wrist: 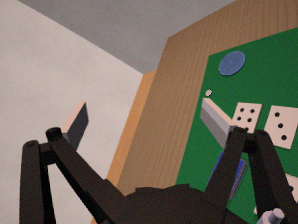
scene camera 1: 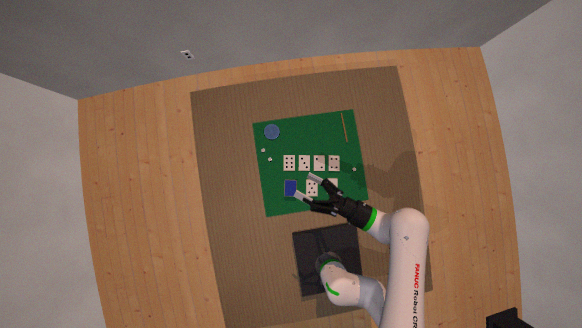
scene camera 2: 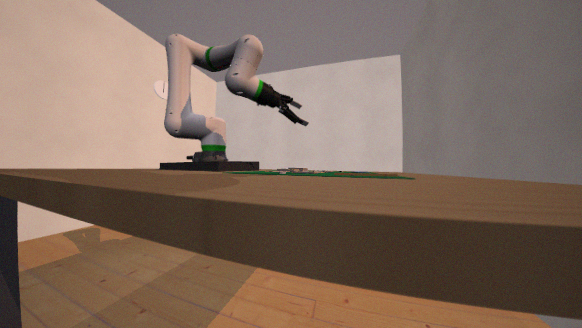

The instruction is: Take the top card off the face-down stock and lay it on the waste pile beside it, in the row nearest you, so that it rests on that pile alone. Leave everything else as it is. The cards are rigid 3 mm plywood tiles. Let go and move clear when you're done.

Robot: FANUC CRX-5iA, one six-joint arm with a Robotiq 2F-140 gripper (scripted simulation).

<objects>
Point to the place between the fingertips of my gripper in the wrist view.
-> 145, 109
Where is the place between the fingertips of my gripper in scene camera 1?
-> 302, 183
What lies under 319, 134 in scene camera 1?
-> A green mat.
</objects>
